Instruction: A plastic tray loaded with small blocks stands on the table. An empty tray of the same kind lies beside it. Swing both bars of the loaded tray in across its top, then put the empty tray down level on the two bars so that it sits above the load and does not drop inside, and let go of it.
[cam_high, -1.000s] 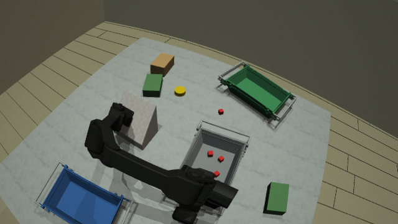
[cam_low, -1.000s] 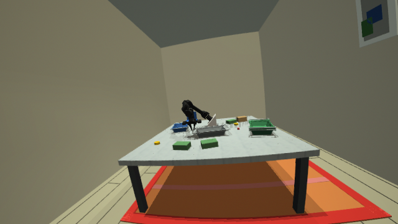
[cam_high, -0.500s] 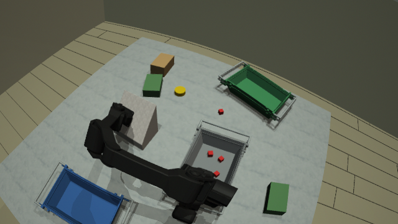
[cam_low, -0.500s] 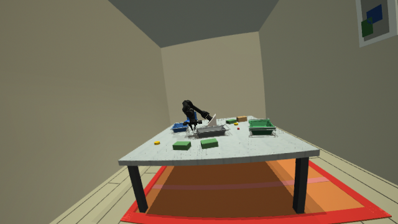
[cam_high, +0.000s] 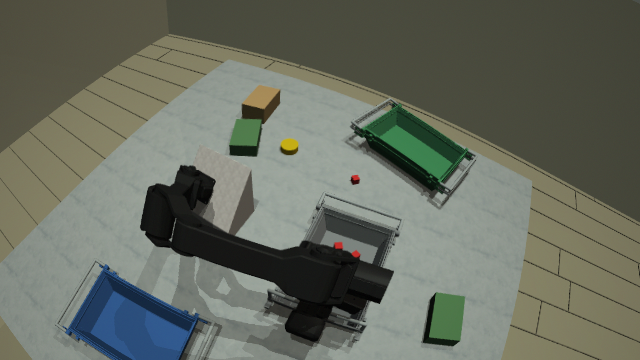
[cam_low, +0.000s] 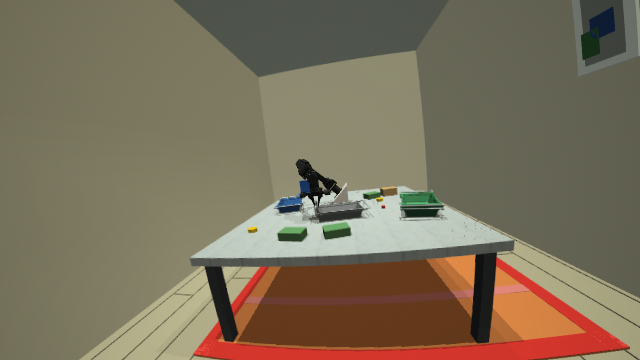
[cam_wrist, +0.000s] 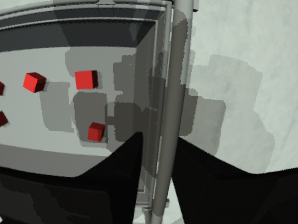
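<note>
Now: the red bit 4 cm behind my gripper tip, 5 cm to the left of it and 6 cm below it. From my gripper tip the other things lie so: tan block (50 cm behind, 54 cm to the left, 4 cm below); then blue tray (31 cm behind, 27 cm to the right, 3 cm below); then red block (11 cm behind, 42 cm to the left, 6 cm below).
</note>
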